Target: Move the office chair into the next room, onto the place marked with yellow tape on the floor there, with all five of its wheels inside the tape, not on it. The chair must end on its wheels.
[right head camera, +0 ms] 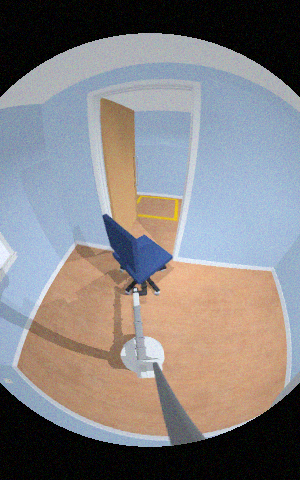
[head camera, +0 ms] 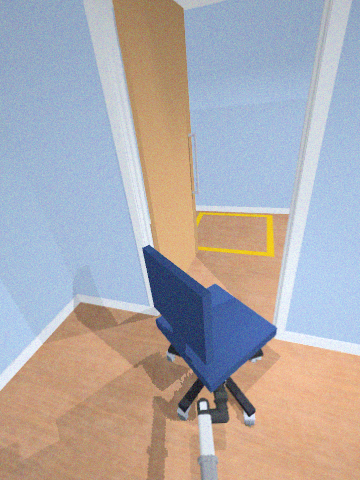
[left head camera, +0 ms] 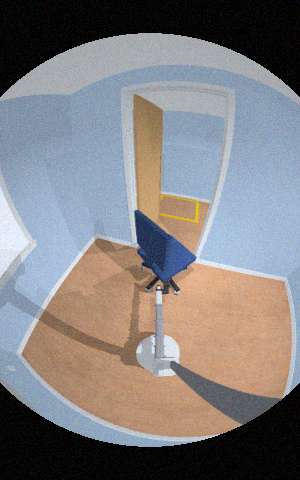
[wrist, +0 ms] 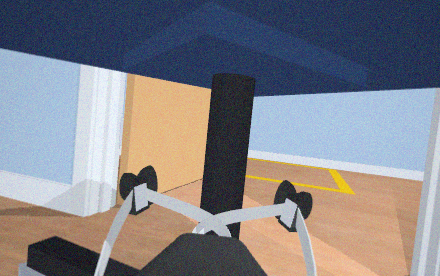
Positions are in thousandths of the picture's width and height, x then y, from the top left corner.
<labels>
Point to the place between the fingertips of my gripper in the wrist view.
492, 683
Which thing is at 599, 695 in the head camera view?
A blue seat.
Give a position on a blue seat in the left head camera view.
552, 534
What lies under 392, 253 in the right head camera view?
A wooden door.
</labels>
